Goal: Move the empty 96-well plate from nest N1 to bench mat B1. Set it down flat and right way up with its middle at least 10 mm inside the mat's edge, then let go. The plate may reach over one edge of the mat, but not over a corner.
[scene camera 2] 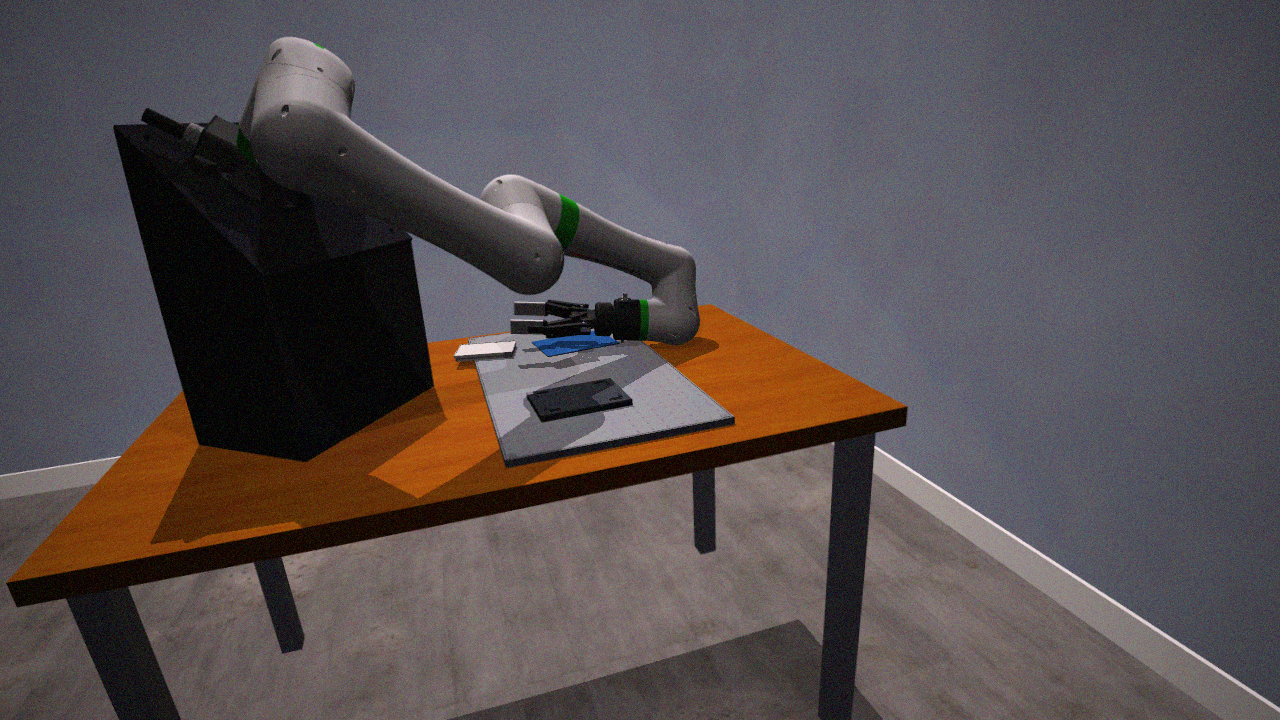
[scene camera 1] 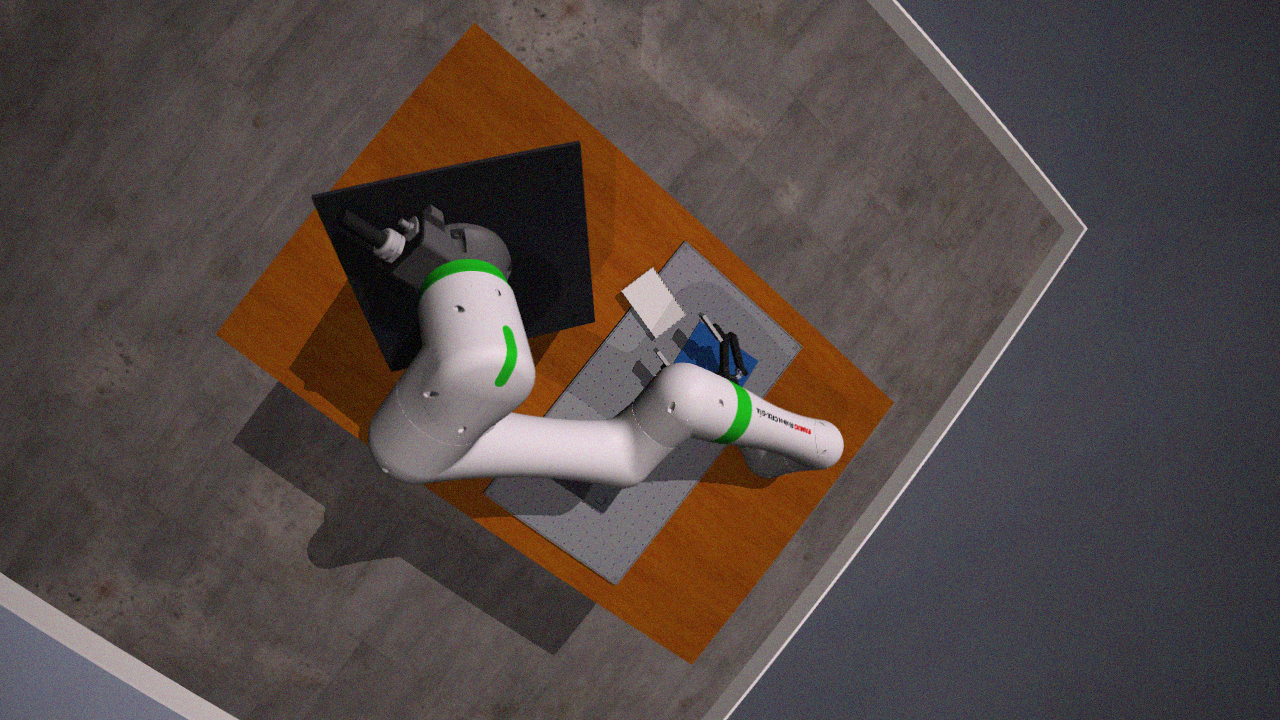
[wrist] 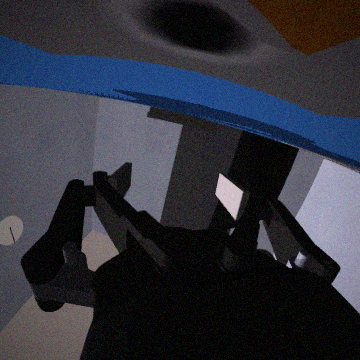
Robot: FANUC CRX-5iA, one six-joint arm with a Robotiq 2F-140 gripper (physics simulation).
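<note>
The white plate lies nearly flat across the grey board's edge, with one corner out over the wood. It is beside the blue mat, apart from it. Its upward face looks plain, with no wells visible, so which way up it lies is unclear. The plate does not show in the wrist view. The dark nest is empty; the arm hides part of it in scene camera 1. My gripper is open and empty, pointing sideways low above the mat.
The grey perforated board bears the nest and mat on the wooden table. The large black pedestal carries the arm. The arm reaches over the board, its wrist low beyond the mat.
</note>
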